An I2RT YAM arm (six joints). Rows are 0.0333 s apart.
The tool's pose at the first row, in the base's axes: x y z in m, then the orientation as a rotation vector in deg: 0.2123 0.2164 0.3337 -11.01 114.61 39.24
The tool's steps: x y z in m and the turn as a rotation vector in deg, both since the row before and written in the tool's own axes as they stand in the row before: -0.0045 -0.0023 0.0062 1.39 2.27 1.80; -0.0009 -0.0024 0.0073 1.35 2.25 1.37; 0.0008 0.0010 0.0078 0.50 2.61 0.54; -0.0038 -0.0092 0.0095 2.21 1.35 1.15; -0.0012 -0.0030 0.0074 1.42 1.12 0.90; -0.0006 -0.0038 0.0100 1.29 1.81 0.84
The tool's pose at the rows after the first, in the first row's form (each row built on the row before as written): 0.2202 0.2172 0.3344 -9.24 117.59 39.03; 0.2270 0.2189 0.3312 -7.89 120.44 38.56; 0.2319 0.2239 0.3275 -8.00 123.20 38.50; 0.2440 0.2204 0.3219 -6.07 125.39 36.83; 0.2508 0.2212 0.3177 -4.72 127.05 35.85; 0.2592 0.2224 0.3111 -3.72 129.31 35.02
